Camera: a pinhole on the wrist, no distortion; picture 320 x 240 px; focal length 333.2 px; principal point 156.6 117.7 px. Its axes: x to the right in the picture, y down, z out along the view. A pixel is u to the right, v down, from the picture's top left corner.
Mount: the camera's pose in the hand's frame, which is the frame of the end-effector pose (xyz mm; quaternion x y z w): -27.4 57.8 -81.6 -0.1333 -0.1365 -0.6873 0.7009
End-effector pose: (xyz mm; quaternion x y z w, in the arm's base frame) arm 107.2 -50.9 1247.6 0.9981 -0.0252 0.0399 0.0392
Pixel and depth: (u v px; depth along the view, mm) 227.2 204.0 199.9
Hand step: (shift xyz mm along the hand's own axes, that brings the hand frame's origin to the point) 23.5 94.4 119.7
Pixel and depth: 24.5 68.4 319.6
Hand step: -79.6 294.0 167.2
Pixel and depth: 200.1 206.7 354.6
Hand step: 65.3 149.5 264.6
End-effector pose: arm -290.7 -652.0 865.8 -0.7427 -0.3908 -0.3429 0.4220
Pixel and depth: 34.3 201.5 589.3
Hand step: 112.1 481.9 383.9
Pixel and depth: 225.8 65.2 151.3
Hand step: -51.9 84.9 70.4
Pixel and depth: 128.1 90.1 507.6
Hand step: -74.3 287.3 372.8
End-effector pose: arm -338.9 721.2 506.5 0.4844 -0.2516 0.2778 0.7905
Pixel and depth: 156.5 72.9 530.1
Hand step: -103.0 255.1 409.8
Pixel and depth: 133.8 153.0 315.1
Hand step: 3.0 196.4 202.5
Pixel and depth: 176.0 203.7 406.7
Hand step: 74.7 190.2 304.4
